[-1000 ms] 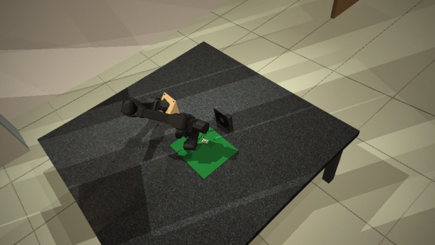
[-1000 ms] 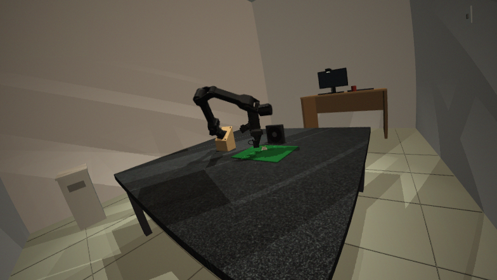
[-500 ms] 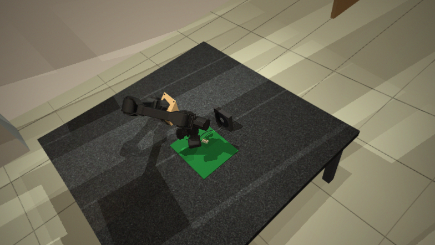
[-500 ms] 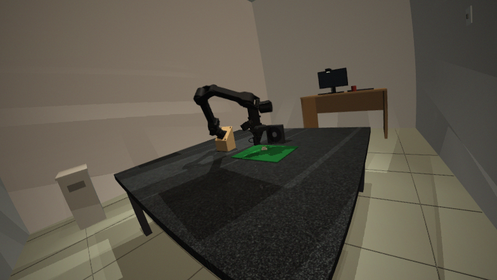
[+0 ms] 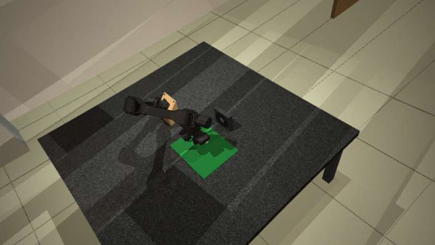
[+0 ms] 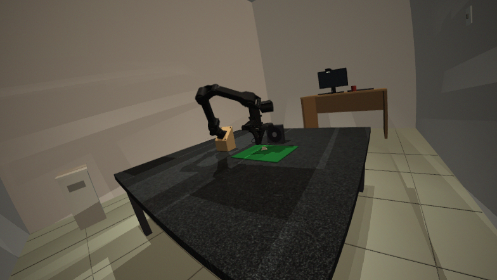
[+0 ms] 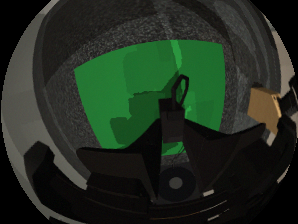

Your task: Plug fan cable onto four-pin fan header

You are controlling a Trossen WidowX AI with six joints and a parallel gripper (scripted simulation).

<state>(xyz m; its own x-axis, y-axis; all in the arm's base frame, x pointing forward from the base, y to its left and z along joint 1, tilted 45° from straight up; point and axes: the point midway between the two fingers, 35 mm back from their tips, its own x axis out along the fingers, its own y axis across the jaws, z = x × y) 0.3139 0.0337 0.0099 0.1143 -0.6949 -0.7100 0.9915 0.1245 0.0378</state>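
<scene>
The dark fan plug lies 1 cm to the right of my gripper tip and 1 cm above it. The rest, counted from my gripper tip: black fan: 19 cm to the left, 3 cm behind, 1 cm below; then green board: 8 cm below, 2 cm ahead, 1 cm to the left.
</scene>
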